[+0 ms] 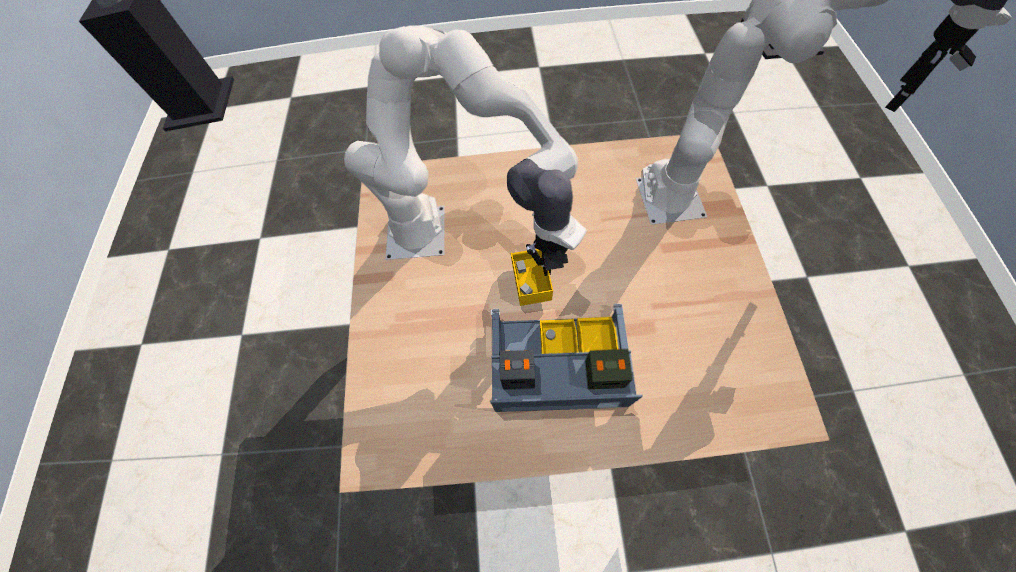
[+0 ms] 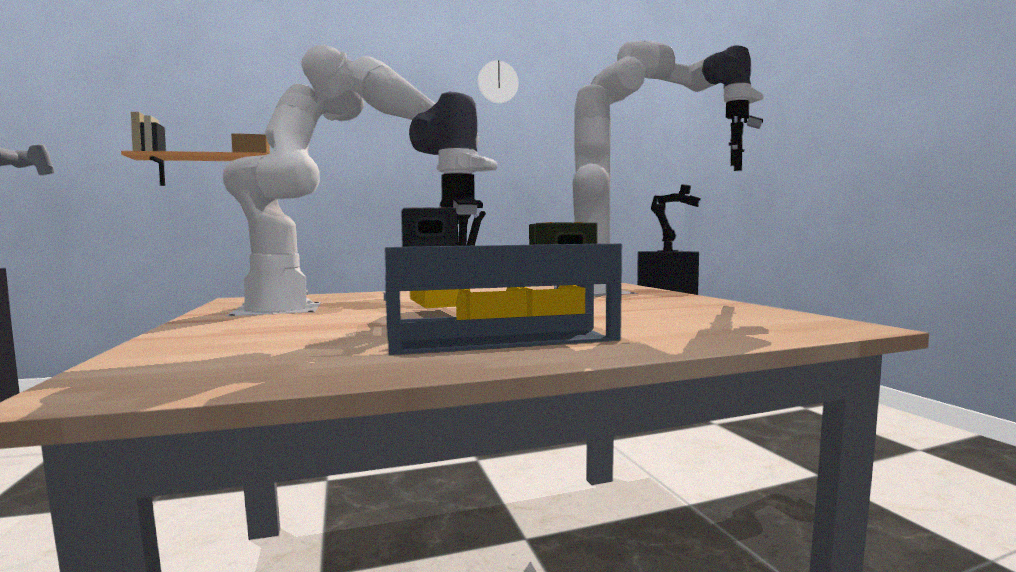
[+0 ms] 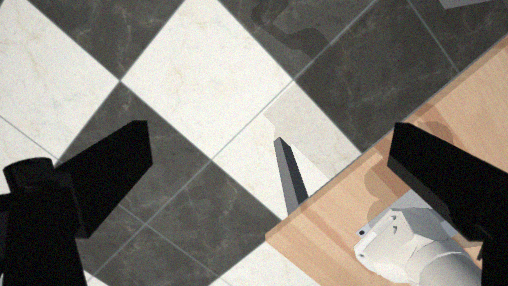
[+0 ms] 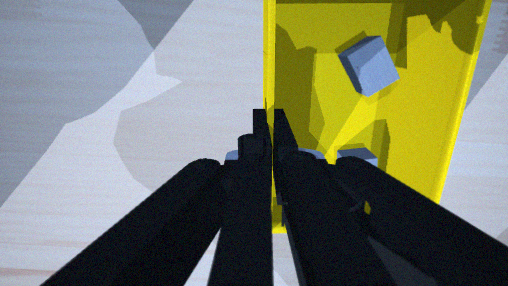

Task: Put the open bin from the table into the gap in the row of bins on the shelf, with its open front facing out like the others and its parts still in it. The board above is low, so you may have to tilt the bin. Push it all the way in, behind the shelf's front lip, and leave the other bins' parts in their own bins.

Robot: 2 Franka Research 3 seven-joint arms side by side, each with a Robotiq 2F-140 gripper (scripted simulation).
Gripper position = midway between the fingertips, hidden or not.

In view: my left gripper [image 1: 897, 95], my right gripper [image 4: 267, 129] and a yellow bin [image 1: 534, 276].
My left gripper also shows in image 2 [image 2: 736, 168] and in image 3 [image 3: 270, 143].
